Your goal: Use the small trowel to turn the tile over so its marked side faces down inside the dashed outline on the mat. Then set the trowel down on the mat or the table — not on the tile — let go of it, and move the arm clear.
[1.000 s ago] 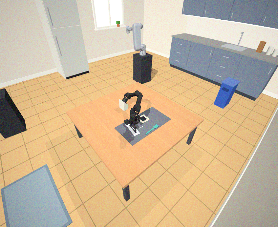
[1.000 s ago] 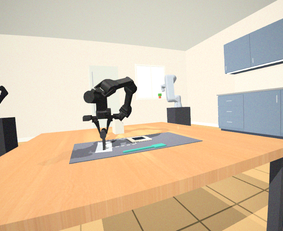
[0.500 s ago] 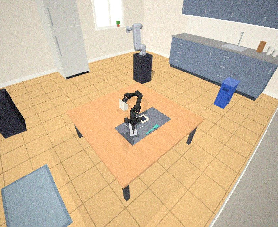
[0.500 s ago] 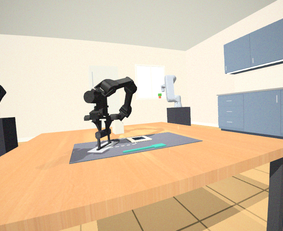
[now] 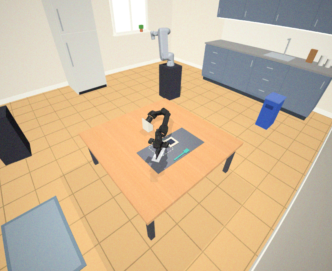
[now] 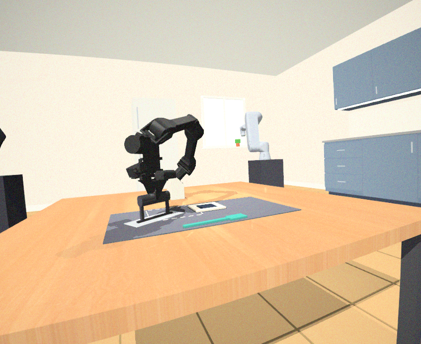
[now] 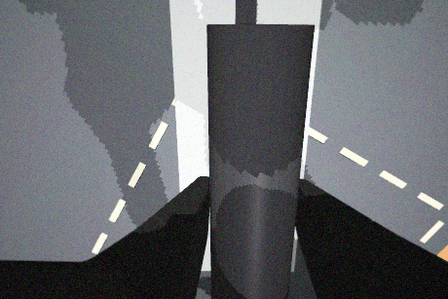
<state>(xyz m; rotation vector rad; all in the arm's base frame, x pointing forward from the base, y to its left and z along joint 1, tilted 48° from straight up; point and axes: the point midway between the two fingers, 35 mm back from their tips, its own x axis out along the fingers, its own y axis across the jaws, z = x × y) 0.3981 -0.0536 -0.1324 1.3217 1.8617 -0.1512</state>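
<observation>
The trowel lies 10 mm ahead of my gripper tip, 20 mm to the right of it and 30 mm below it. Also, from my gripper tip: teal tool (130 mm ahead, 200 mm to the left, 60 mm below); tile (70 mm behind, 210 mm to the left, 60 mm below); grey mat (170 mm to the left, 90 mm below).
</observation>
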